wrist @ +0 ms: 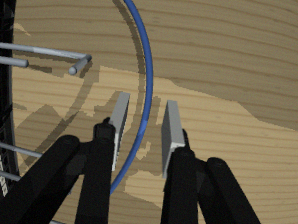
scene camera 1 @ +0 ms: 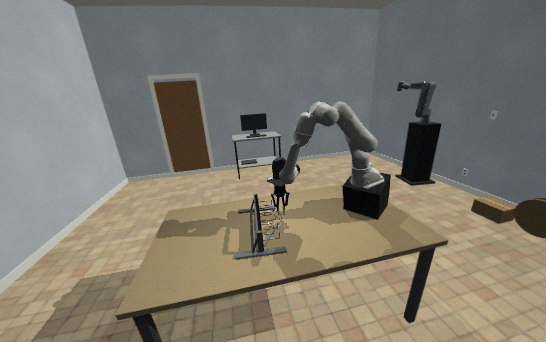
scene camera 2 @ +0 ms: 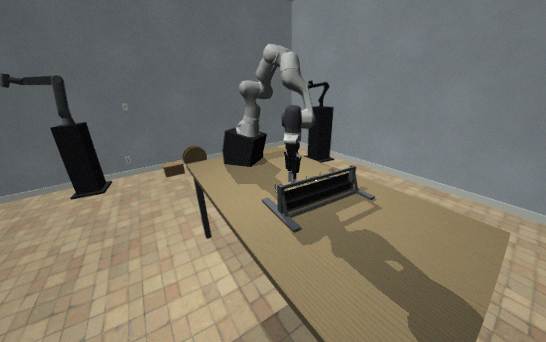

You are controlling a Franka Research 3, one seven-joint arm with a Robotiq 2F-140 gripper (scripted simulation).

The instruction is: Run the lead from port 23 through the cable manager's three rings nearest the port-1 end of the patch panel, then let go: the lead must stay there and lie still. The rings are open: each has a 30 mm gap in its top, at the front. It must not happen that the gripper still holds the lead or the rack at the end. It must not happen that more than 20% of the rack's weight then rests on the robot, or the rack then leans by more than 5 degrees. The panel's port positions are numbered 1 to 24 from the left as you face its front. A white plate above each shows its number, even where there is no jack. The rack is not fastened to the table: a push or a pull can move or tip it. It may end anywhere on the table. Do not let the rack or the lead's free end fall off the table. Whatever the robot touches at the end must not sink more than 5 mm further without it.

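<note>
Rack [scene camera 2: 296, 198], visible. Gripper [wrist: 146, 111], visible too.
</note>
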